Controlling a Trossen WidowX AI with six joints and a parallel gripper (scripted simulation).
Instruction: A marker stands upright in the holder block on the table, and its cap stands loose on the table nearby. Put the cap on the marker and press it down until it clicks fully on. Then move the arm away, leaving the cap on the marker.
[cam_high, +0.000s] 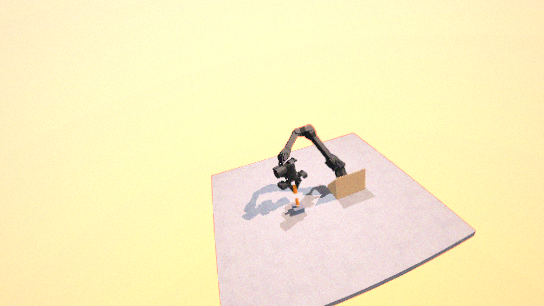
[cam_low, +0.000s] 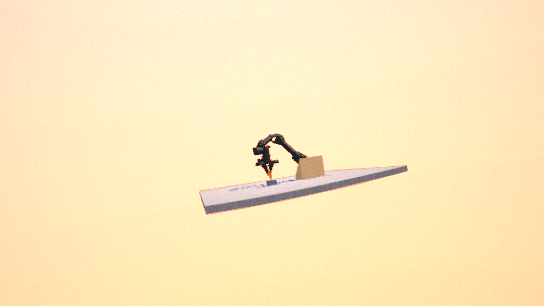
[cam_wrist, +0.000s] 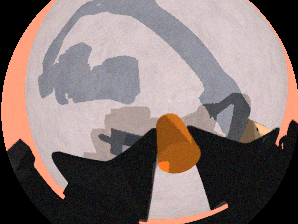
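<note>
Right now the holder block is 90 mm to the left of my gripper tip, 60 mm below it and 30 mm ahead of it. Round my gripper tip: orange cap 10 mm above.
</note>
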